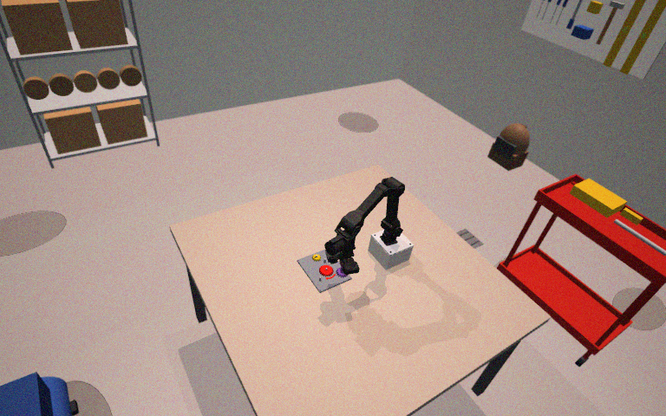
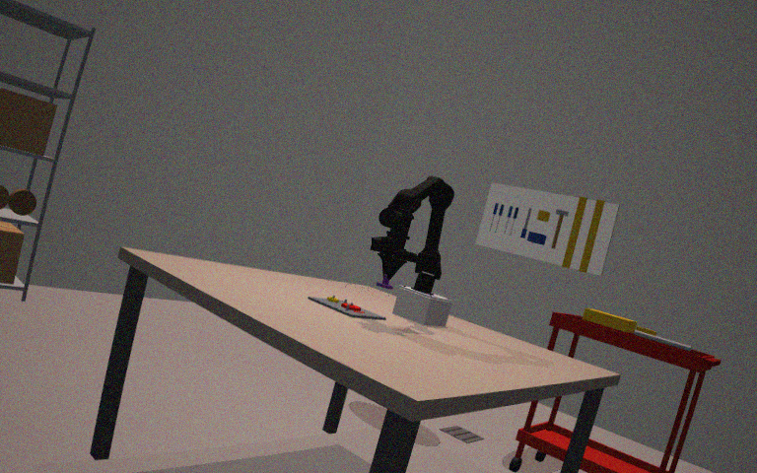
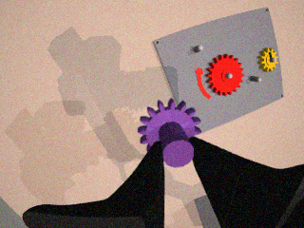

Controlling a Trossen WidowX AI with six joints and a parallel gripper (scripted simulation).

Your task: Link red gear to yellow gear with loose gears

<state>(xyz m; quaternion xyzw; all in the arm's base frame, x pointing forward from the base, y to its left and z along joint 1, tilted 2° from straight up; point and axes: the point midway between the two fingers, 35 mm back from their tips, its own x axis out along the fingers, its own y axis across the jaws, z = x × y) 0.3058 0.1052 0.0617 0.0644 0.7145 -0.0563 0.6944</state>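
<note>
My gripper tip is 2 cm short of the small yellow gear, 20 cm to the left of it and 12 cm above it. Also, from my gripper tip: purple gear 1 cm below; then red gear 1 cm ahead, 11 cm to the right, 12 cm below.
</note>
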